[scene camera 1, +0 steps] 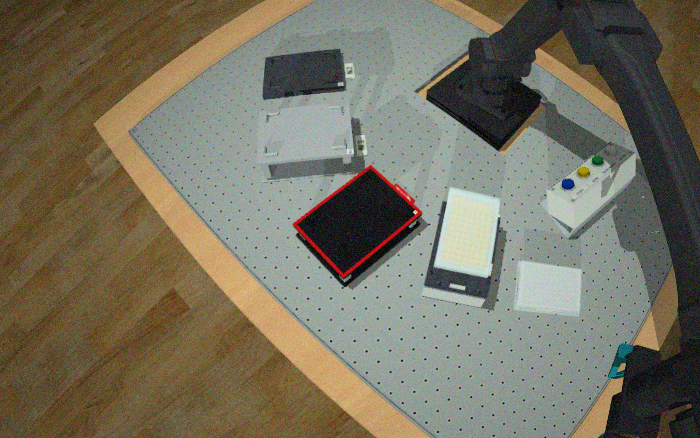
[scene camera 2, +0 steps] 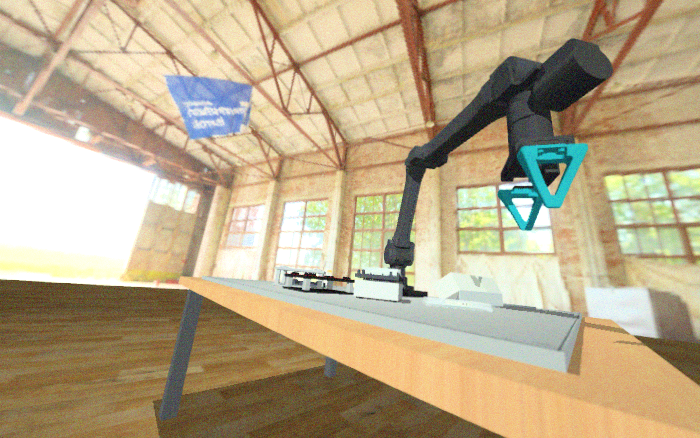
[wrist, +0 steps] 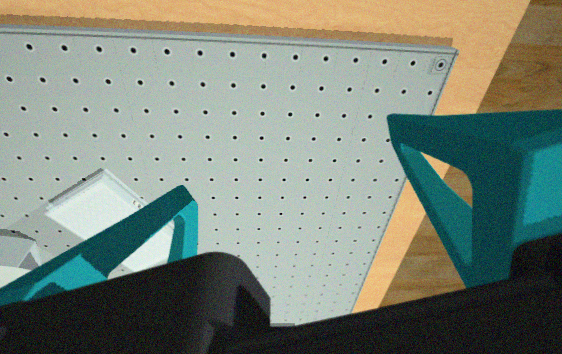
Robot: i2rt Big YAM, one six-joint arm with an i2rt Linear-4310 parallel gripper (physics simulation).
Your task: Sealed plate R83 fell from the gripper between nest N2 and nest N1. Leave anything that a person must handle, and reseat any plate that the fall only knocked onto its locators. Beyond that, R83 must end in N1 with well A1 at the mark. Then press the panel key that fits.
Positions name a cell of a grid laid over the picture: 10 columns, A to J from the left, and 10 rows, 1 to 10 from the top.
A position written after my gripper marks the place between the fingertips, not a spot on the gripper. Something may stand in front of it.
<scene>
My gripper (scene camera 2: H6) is open, holding nothing. Also in view: a clear well plate (scene camera 1: H7), a white box with blue cap (scene camera 1: I5), a dark station (scene camera 1: E2) and a black plate with red rim (scene camera 1: F6).
The clear well plate shows as well in the wrist view (wrist: B6). My gripper shows as well in scene camera 1 (scene camera 1: I10) and in the wrist view (wrist: F5).
</scene>
